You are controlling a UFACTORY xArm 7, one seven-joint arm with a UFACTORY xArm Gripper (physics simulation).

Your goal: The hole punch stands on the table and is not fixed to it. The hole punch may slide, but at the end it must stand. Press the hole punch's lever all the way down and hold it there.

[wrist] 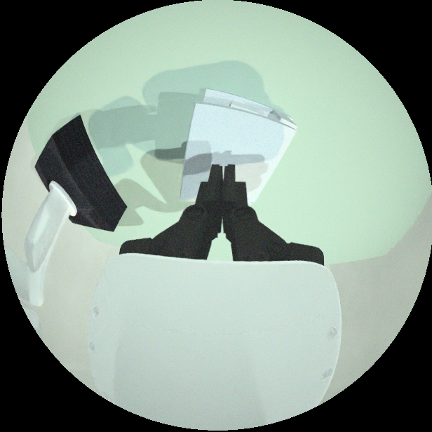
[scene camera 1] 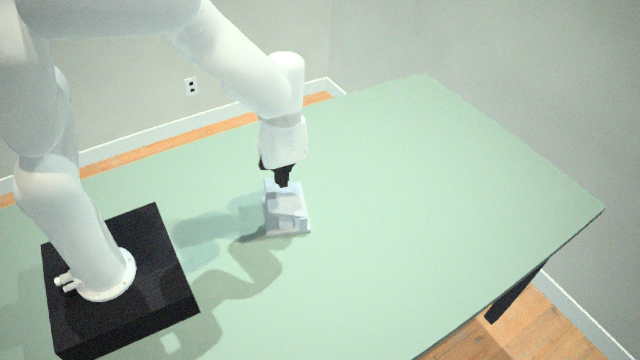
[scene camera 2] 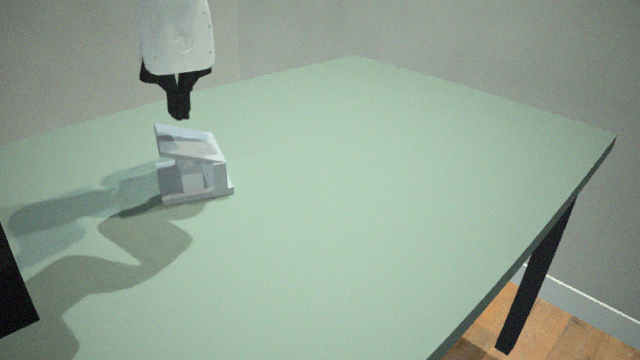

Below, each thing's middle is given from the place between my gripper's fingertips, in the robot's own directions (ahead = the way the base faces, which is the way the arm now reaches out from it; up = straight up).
I see my gripper 10 mm to the left of the flat lever (scene camera 1: 289,201) and 40 mm above it. The rest, counted from my hand: hole punch (scene camera 2: 204,181) 10 mm to the right, 60 mm below.
